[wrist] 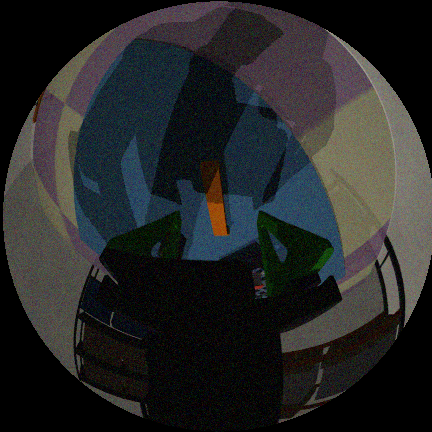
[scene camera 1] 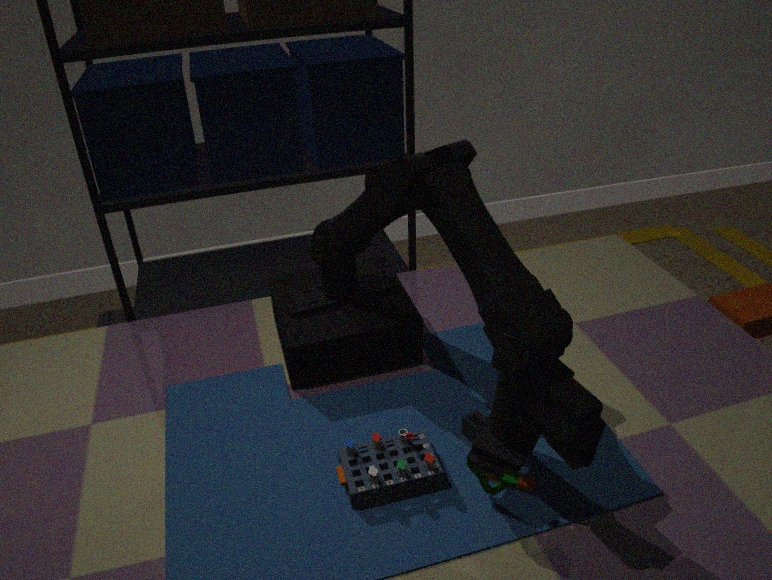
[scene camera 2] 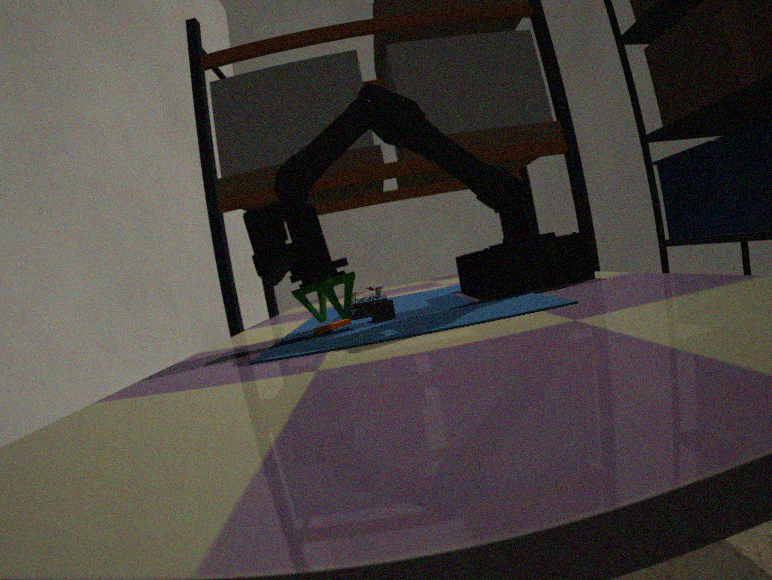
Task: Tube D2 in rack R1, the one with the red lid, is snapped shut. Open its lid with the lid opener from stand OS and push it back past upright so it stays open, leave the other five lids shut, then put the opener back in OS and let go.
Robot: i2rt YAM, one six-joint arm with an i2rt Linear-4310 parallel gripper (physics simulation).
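Places are measured from the arm's base along level axes (x up, y back, z right), in centimetres.
Where they show: gripper, between the fingertips: point(wrist: 218, 216) point(scene camera 1: 500, 473) point(scene camera 2: 334, 320); arm's base, origin of its link: point(scene camera 1: 341, 293) point(scene camera 2: 519, 244).
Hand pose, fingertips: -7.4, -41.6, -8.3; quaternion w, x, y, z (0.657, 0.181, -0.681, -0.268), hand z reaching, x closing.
Each offset is from my fingertips to the top centre of the thing, as dx, dy, dz. "pt": to the spot under its first point. Level surfaces: height alone.
My gripper point(scene camera 1: 503, 481) point(scene camera 2: 334, 318) point(wrist: 218, 216) has green fingers, spread open and low over an orange bar @[-0.5, -0.5, -0.6] point(scene camera 2: 330, 326) point(wrist: 215, 200) on the blue mat. I cannot tell whether this bar is the lid opener. Rack R1 @[+4.3, +7.2, +13.9] point(scene camera 1: 389, 491) stands left of my gripper in scene view 1, with blue, red, white and green lids. At its back right, a pale ring @[pt +3.0, +10.0, +10.0] point(scene camera 1: 403, 431) shows beside a red piece @[pt +4.1, +7.9, +10.0] point(scene camera 1: 409, 435); the details and D2's label are too small to read. A dark block @[+1.8, +8.7, -1.2] point(scene camera 1: 475, 425) beside the gripper may be stand OS; the arm partly hides it.
The blue mat @[dx -1.4] point(scene camera 1: 230, 455) lies on a checkered surface. The arm's black base point(scene camera 1: 355, 352) stands behind the rack. A shelf unit point(scene camera 1: 112, 268) with blue bins stands behind. An orange block point(scene camera 1: 748, 308) lies at the far right.
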